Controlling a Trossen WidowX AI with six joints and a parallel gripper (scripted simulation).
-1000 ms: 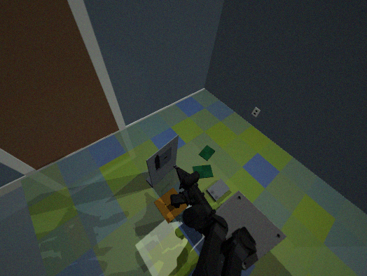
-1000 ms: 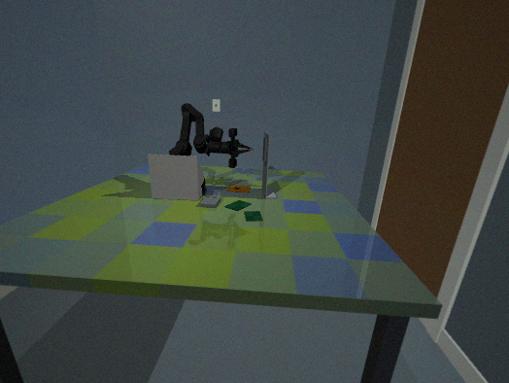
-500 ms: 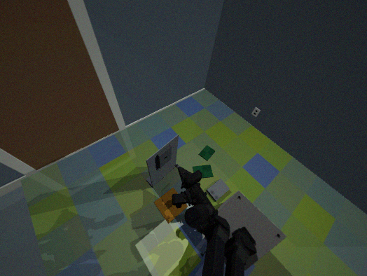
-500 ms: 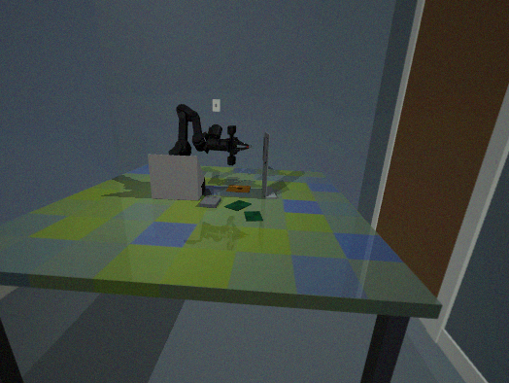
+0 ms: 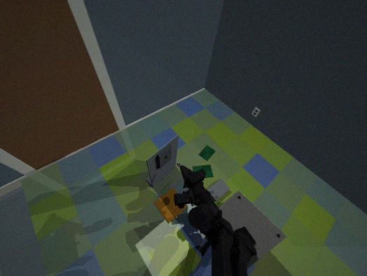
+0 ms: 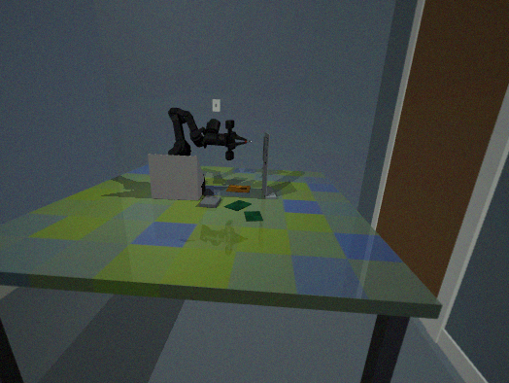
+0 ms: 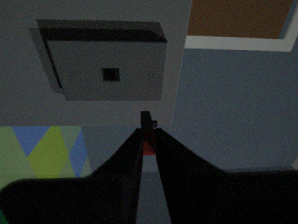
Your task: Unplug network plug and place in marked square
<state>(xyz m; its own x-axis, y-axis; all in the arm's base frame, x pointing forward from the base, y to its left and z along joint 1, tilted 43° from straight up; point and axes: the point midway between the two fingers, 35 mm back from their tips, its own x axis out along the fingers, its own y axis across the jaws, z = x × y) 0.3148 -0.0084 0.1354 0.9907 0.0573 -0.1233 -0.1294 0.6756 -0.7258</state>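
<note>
Now: gripper tip 50 mm past the orange patch, 70 mm to the right of it and 260 mm above it. The rest, counted from my gripper tip: grey upright panel (100 mm ahead, 30 mm to the left, 120 mm below); then red plug (right at my gripper tip); then grey plate (130 mm behind, 170 mm to the right, 260 mm below).
</note>
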